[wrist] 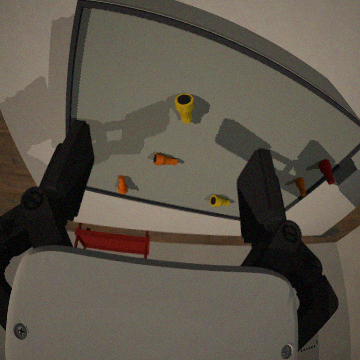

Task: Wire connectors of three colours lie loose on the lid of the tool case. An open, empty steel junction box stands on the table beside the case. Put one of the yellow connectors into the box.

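My gripper (169, 150) is open and empty above the grey lid (125, 60) of the tool case. A large yellow connector (185, 107) stands near the lid's middle, beyond the line between the fingertips. A smaller yellow connector (220, 200) lies near the lid's near edge, just left of the right finger. Two orange connectors (165, 159) (122, 184) lie between the fingers in the view. A third orange connector (300, 186) and a red connector (327, 171) are right of the right finger. The open junction box cannot be clearly made out; the fingers hide parts of the lid.
A red rack-like object (112, 242) shows beyond the lid's near edge, partly behind the gripper body. The lid has a dark raised rim, and the case's grey side shows along its far edge. A dark grey shape at the right edge of the view is unclear. Finger shadows fall on the lid.
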